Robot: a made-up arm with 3 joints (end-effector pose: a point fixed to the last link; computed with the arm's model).
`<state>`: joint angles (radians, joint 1 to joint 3).
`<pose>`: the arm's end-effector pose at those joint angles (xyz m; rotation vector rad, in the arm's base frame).
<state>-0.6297 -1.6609 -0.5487</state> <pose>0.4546 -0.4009 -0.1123 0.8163 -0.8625 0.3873</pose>
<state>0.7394 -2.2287 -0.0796</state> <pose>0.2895 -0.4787 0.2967 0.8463 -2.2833 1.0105</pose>
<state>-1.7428 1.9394 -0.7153</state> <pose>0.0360 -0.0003 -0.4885 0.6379 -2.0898 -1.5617</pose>
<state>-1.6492 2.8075 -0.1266</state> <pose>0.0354 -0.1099 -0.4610 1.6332 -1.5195 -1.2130</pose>
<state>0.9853 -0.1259 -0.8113</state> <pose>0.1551 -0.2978 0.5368 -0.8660 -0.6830 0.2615</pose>
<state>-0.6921 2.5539 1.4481</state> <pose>0.4402 -0.2283 -0.3172 -2.1596 0.5094 -0.3095</pose>
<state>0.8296 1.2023 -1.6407</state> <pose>0.4359 -0.3134 0.4907 -0.8482 1.1787 0.6550</pose>
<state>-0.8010 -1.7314 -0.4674</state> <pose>0.4273 -0.3776 -0.1847 0.9872 -0.7492 0.2575</pose>
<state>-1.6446 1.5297 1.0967</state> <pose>0.1406 0.0164 -0.4564 -1.2826 1.4325 0.2610</pose>
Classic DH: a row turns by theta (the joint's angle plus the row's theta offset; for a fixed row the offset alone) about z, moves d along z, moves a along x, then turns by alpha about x. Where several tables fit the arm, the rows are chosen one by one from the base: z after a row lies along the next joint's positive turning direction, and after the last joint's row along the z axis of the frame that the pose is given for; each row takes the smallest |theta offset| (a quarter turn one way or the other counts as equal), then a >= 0, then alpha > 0; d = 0 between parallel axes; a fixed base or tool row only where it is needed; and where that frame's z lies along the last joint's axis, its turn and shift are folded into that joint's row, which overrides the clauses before.
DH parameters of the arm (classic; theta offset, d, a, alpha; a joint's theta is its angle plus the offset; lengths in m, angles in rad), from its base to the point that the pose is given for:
base (fixed): -0.286 0.0723 0.1539 1.826
joint 1: -1.1805 -0.0782 0.1018 2.0896
joint 2: -1.3844 -0.5547 0.0878 -1.836
joint 3: -0.4819 -0.1299 -0.0257 -2.6248
tool (fixed): -1.1467 -0.0039 0 0

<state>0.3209 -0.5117 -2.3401</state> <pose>0.4134 -0.3458 0.3901 -1.5673 -0.1262 1.5976</pose>
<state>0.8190 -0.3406 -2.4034</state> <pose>0.2216 -0.2988 0.5164 -1.9526 0.0638 1.2295</pose>
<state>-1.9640 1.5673 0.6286</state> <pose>-0.0190 0.0520 -0.4336 -1.1723 1.9254 1.0048</pose>
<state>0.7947 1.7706 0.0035</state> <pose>0.4589 -0.3446 0.4240 -0.8612 0.7682 -0.9566</pose>
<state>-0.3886 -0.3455 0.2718</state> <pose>0.5630 -0.3204 0.0649 0.4473 0.0933 -0.1393</pose>
